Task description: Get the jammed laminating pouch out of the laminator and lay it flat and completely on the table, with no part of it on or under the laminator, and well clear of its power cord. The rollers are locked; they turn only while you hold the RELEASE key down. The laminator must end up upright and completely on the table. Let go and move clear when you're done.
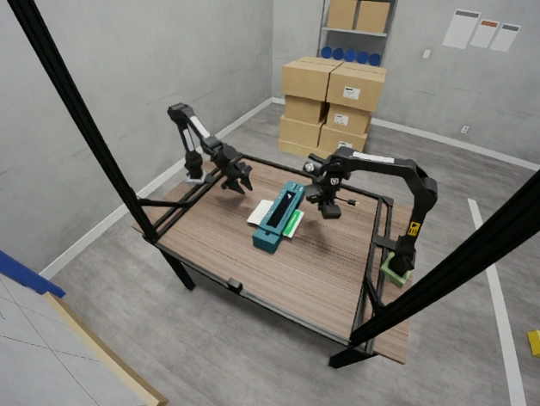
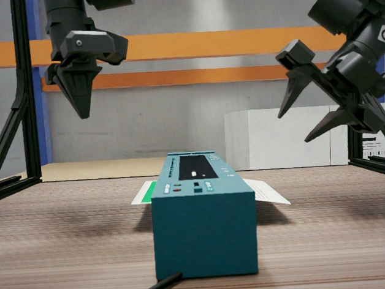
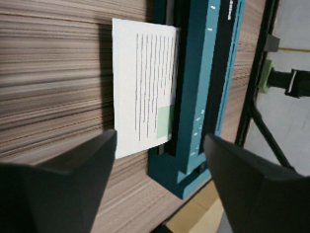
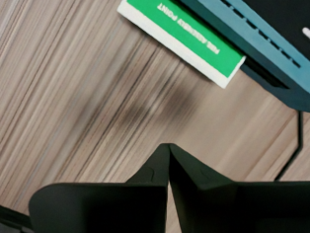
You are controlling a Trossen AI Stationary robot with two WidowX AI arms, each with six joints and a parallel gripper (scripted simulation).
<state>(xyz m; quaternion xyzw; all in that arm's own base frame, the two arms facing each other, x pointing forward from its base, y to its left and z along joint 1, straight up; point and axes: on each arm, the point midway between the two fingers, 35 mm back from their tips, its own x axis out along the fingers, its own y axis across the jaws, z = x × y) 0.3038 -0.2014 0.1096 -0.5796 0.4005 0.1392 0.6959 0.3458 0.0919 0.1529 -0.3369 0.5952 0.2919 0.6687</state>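
The dark key is 150 mm behind my right hand, 150 mm to the left of it and 120 mm below it. The rest, counted from my right hand: green-edged end 20 mm behind, 100 mm to the left, 150 mm below; plug 290 mm ahead, 100 mm to the right, 180 mm below.
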